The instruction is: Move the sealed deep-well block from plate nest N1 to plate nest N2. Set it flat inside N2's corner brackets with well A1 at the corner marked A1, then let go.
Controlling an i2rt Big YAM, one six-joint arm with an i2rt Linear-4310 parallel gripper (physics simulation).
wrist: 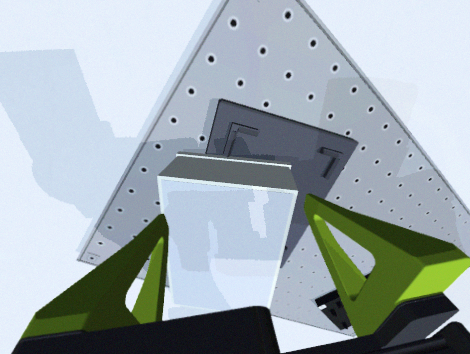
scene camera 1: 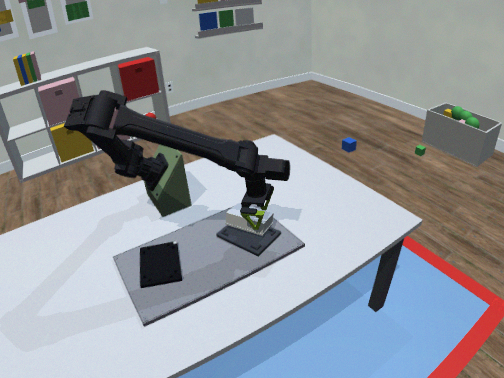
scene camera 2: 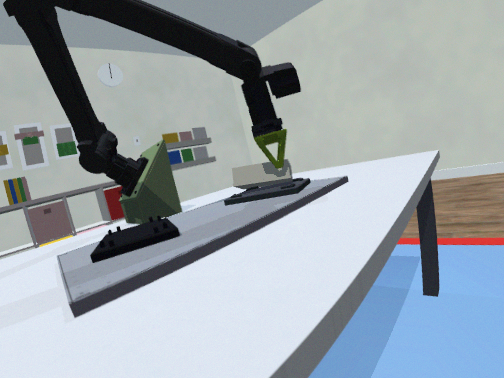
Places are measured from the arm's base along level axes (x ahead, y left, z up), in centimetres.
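Pixels of known places: gripper, between the fingertips: (wrist: 237, 210) (scene camera 1: 260, 219) (scene camera 2: 278, 167); arm's base, origin of its link: (scene camera 1: 157, 172) (scene camera 2: 136, 177).
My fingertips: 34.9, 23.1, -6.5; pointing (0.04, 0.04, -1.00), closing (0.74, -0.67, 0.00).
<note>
For each thing: its middle in the pictures, then the offset to it from my fingertips, as dx, dy, dz. Level surfaces: height alone.
- sealed deep-well block, middle of its body: (wrist: 225, 239) (scene camera 2: 263, 175) (scene camera 1: 249, 218) -3.3, -2.1, -1.0
- dark grey nest, middle of its body: (wrist: 259, 205) (scene camera 2: 268, 189) (scene camera 1: 248, 233) -0.4, -4.1, -4.2
- black nest, middle of its body: (scene camera 2: 135, 232) (wrist: 376, 298) (scene camera 1: 159, 262) -1.1, -33.0, -4.0
- grey perforated board, middle of its body: (wrist: 332, 252) (scene camera 2: 213, 217) (scene camera 1: 205, 253) -0.1, -18.9, -5.7
- white table, height of its surface: dz -6.4
The sealed deep-well block (scene camera 1: 237, 221) (scene camera 2: 250, 176) (wrist: 225, 240), pale with a clear shiny top, is at the dark grey nest (scene camera 1: 257, 247) (scene camera 2: 240, 199) (wrist: 290, 140). It is turned and offset toward the nest's back side, with two corner brackets uncovered in the wrist view. I cannot tell whether it rests flat. The black nest (scene camera 1: 160, 265) (scene camera 2: 135, 242) (wrist: 340, 315) holds no block. No N1, N2 or A1 marking is readable. My gripper (scene camera 1: 258, 218) (scene camera 2: 280, 167) (wrist: 237, 210) is open, with its green fingers on either side of the block; gaps show beside it in the wrist view.
Both nests stand on a grey perforated board (scene camera 1: 200, 280) (scene camera 2: 210, 220) (wrist: 260, 30) on the white table (scene camera 1: 350, 215) (scene camera 2: 250, 280). The arm's green wedge base (scene camera 1: 172, 190) (scene camera 2: 155, 195) stands behind the board, between the nests in scene camera 1.
</note>
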